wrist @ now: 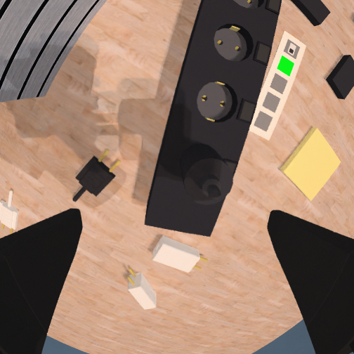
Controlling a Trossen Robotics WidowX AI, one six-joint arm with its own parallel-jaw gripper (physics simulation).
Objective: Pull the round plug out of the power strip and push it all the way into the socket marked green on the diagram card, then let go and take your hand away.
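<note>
The black power strip (167,165) runs from lower middle to the top edge. The round black plug (209,180) sits in its lowest socket, its knob-like end facing the camera. Two empty round sockets (214,101) (231,43) show above it, and part of another socket (247,2) is cut off at the top edge. The white diagram card (260,134) lies along the strip's right side; its green square (285,66) is beside the end square with a symbol, followed by three grey squares. My gripper (176,220) is open and empty, its fingers apart on either side of the strip's near end.
A black two-pin plug (95,176) lies left of the strip. White plugs (176,254) (142,291) (9,211) lie near the bottom and left. A yellow block (311,164) and black blocks (342,76) (312,10) lie right. A ribbed metal object (45,40) is upper left.
</note>
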